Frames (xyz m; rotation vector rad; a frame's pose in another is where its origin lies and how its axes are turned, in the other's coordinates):
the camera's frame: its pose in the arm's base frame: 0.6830 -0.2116 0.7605 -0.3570 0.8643 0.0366
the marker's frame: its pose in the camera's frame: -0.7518 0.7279 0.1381 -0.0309 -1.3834 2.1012
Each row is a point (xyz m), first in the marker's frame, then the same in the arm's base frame.
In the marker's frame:
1: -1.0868 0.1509 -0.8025
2: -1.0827 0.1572 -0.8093
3: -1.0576 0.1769 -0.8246
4: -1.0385 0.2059 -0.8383
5: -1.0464 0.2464 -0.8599
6: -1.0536 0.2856 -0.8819
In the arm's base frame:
1: 0.2553 0.2889 -0.1269
2: 0.2464 0.2927 -0.1298
3: 0.2152 0.3092 -0.1267
4: 0.1786 0.3164 -0.1268
5: 0.1404 0.3052 -0.1509
6: 0.1030 0.2952 -0.1749

